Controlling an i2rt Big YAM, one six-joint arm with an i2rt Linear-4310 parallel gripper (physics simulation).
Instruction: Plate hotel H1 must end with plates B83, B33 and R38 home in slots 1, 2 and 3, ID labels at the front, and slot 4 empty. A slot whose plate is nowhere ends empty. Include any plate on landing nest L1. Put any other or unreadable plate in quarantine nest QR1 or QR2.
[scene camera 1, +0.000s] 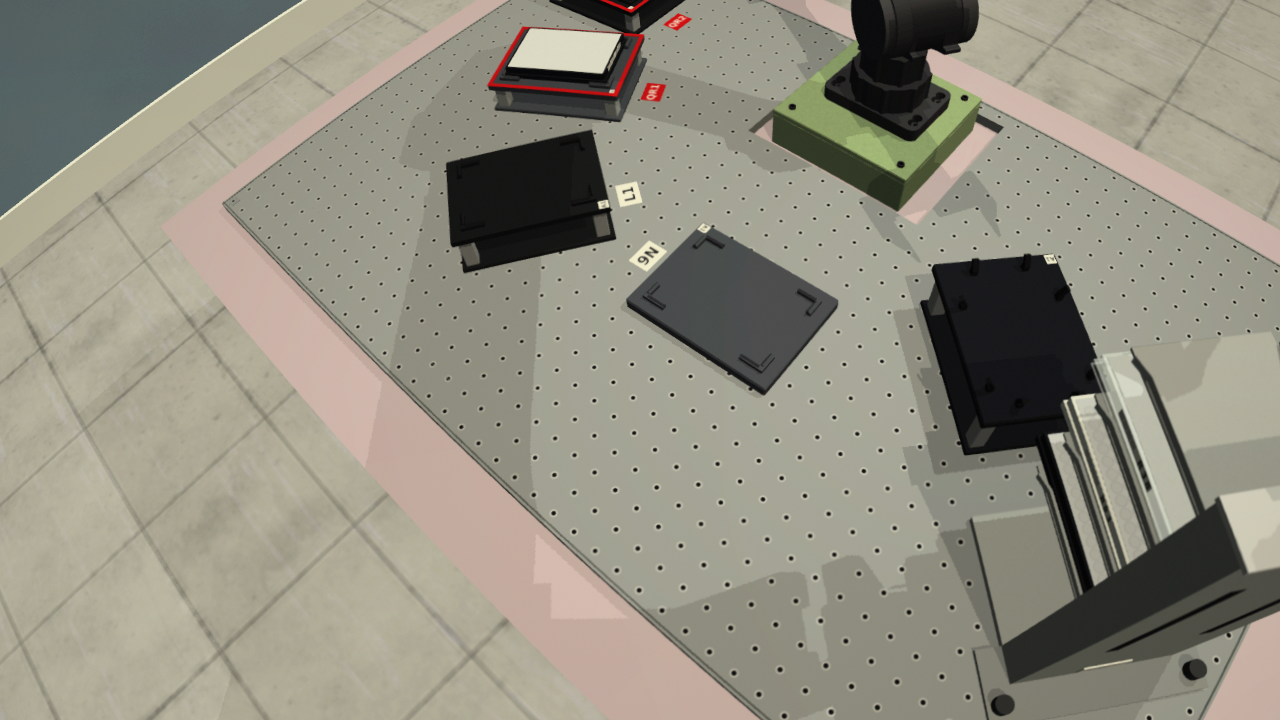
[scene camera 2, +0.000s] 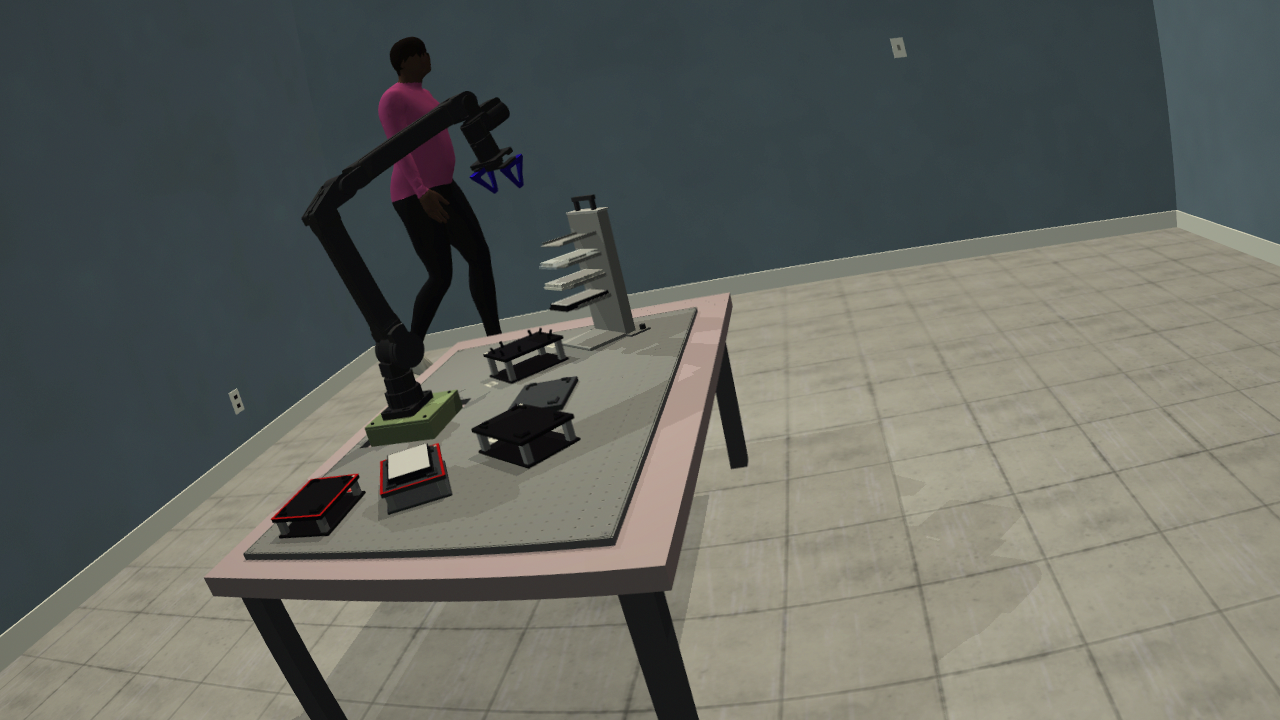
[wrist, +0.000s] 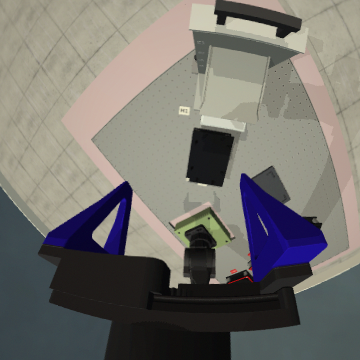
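Pixels of known places: gripper, fingertip midpoint: (scene camera 2: 508, 189) (wrist: 182, 182); arm's base at its link origin: (scene camera 1: 886, 99) (scene camera 2: 408, 408) (wrist: 200, 237).
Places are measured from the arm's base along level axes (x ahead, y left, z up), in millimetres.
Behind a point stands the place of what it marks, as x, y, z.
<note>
Plate hotel H1 (scene camera 1: 1118, 600) @(429, 412, 165) (scene camera 2: 610, 268) @(419, 403, 137) (wrist: 202, 19) @(334, 498, 285) stands at the table's far end. Its top shelf (scene camera 2: 568, 240) @(347, 359, 232) (wrist: 235, 82) @(336, 411, 227) looks bare. Below it are a white plate (scene camera 2: 570, 258) @(341, 360, 188), another white plate (scene camera 2: 574, 280) @(338, 357, 133) and a dark-based plate (scene camera 2: 579, 300) @(334, 369, 80); their IDs are unreadable. Landing nest L1 (scene camera 1: 528, 188) @(356, -200, 13) (scene camera 2: 523, 424) @(365, -225, 13) bears no plate. A cream-topped plate (scene camera 1: 565, 51) @(177, -335, 18) (scene camera 2: 409, 462) @(183, -347, 18) sits on red-rimmed nest QR1 (scene camera 1: 559, 89) @(221, -301, 4) (scene camera 2: 416, 494) @(192, -375, -32). Red-rimmed nest QR2 (scene camera 1: 617, 7) @(59, -367, 2) (scene camera 2: 315, 499) @(10, -439, 3) has a bare top. My gripper (scene camera 2: 506, 188) @(226, 370, 388) (wrist: 182, 182) @(226, 370, 388) is open and empty, high above the table.
A black pegged stand (scene camera 1: 1011, 340) @(214, 265, 23) (scene camera 2: 526, 346) @(219, 248, 23) (wrist: 210, 156) @(212, 273, 23) stands before the hotel. Low grey nest N6 (scene camera 1: 733, 304) @(315, 37, -25) (scene camera 2: 546, 392) @(319, 38, -25) (wrist: 272, 184) @(339, 52, -25) lies between it and L1. The arm's green base (scene camera 1: 836, 147) @(94, -2, -7) (scene camera 2: 411, 428) @(46, -88, -16) (wrist: 220, 227) @(93, 1, -3) is nearby. A person (scene camera 2: 416, 143) stands behind the arm.
</note>
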